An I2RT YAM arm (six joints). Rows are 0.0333 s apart.
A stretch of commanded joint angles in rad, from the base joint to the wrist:
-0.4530 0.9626 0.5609 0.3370 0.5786 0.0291
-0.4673 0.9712 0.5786 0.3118 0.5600 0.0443
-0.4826 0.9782 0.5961 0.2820 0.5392 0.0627
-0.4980 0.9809 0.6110 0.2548 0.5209 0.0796
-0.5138 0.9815 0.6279 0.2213 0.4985 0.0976
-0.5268 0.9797 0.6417 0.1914 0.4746 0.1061
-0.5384 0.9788 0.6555 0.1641 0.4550 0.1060
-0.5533 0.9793 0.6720 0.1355 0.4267 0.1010
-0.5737 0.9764 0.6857 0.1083 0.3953 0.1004
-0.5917 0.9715 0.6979 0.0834 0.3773 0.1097
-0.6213 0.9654 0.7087 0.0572 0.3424 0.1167
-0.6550 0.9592 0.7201 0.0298 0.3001 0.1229
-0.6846 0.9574 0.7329 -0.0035 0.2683 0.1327
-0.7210 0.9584 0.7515 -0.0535 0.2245 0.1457
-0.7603 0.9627 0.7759 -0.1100 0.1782 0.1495
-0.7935 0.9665 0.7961 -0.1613 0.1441 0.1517
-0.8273 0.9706 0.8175 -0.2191 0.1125 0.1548
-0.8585 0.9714 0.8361 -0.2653 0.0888 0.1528
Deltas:
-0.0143 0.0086 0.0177 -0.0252 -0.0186 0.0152
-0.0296 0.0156 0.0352 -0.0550 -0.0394 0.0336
-0.0450 0.0183 0.0501 -0.0822 -0.0577 0.0505
-0.0608 0.0189 0.0670 -0.1157 -0.0801 0.0685
-0.0738 0.0171 0.0808 -0.1456 -0.1040 0.0770
-0.0854 0.0162 0.0946 -0.1729 -0.1236 0.0769
-0.1003 0.0167 0.1111 -0.2015 -0.1519 0.0719
-0.1207 0.0138 0.1248 -0.2287 -0.1833 0.0713
-0.1387 0.0089 0.1370 -0.2536 -0.2013 0.0806
-0.1683 0.0028 0.1478 -0.2798 -0.2362 0.0876
-0.2020 -0.0034 0.1592 -0.3072 -0.2785 0.0938
-0.2316 -0.0052 0.1720 -0.3405 -0.3103 0.1036
-0.2680 -0.0042 0.1906 -0.3905 -0.3541 0.1166
-0.3073 0.0001 0.2150 -0.4470 -0.4004 0.1204
-0.3405 0.0039 0.2352 -0.4983 -0.4345 0.1226
-0.3743 0.0080 0.2566 -0.5561 -0.4661 0.1257
-0.4055 0.0088 0.2752 -0.6023 -0.4898 0.1237

